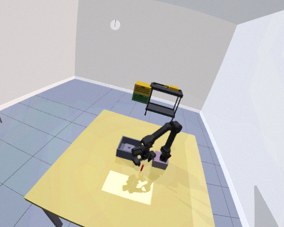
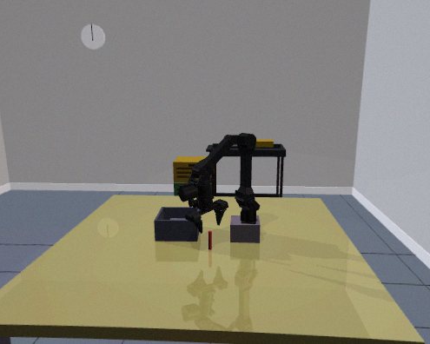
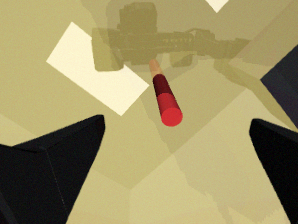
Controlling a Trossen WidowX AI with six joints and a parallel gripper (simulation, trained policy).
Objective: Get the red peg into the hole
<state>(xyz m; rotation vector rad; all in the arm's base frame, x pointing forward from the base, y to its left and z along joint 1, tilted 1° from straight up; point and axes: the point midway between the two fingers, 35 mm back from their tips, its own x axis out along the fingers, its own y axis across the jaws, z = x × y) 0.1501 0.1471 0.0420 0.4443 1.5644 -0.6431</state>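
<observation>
Right now my gripper tip is 50 mm above the red peg. Also, from my gripper tip: dark box (180 mm ahead, 140 mm to the right, 60 mm below).
</observation>
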